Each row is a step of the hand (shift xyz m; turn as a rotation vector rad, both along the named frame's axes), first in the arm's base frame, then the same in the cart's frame.
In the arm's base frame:
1: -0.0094 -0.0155 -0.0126 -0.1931 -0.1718 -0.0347
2: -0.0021 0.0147 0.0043 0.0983 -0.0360 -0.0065
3: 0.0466 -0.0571 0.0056 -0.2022 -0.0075 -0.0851
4: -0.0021 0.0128 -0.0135 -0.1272 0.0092 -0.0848
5: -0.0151 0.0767 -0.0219 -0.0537 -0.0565 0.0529
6: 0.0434 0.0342 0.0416 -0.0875 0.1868 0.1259
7: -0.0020 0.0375 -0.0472 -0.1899 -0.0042 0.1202
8: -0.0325 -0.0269 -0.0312 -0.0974 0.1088 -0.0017
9: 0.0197 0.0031 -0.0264 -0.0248 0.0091 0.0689
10: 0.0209 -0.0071 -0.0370 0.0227 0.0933 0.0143
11: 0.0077 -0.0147 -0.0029 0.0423 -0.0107 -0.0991
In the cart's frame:
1: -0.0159 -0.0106 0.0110 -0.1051 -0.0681 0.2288
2: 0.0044 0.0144 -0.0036 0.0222 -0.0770 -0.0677
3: 0.0160 -0.0713 -0.0112 -0.1445 0.0775 0.1460
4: -0.0126 0.0112 -0.0082 -0.1195 0.0584 0.0758
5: -0.0202 0.0730 -0.0291 0.0294 -0.0213 0.0869
6: 0.0553 0.0143 -0.0390 0.1046 0.2162 0.0269
7: -0.0428 0.0301 -0.0300 0.0541 0.0925 0.1976
8: -0.0416 -0.0118 0.0298 -0.0247 0.1405 0.0312
9: -0.0186 -0.0084 -0.0260 0.0581 0.0252 0.0378
10: -0.0290 -0.0189 -0.0256 0.0270 0.0738 -0.0570
11: -0.0013 -0.0168 -0.0006 -0.0813 -0.0371 -0.0611

